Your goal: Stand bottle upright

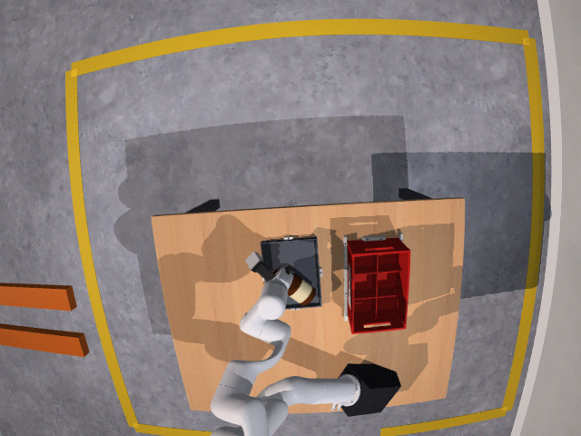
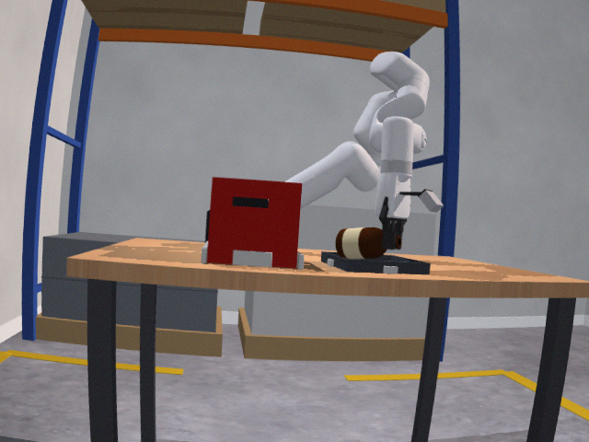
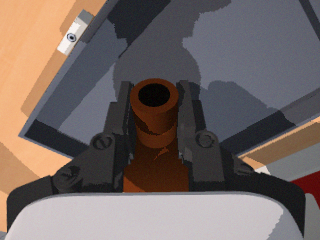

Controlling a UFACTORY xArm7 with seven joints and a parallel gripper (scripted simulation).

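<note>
Now: the brown bottle 2 cm behind my hand, 5 cm to the right of it and 1 cm below it. From my hand the other things lie so: dark grey tray: 4 cm to the right, 5 cm below; red crate: 7 cm ahead, 32 cm to the right, 2 cm above.
</note>
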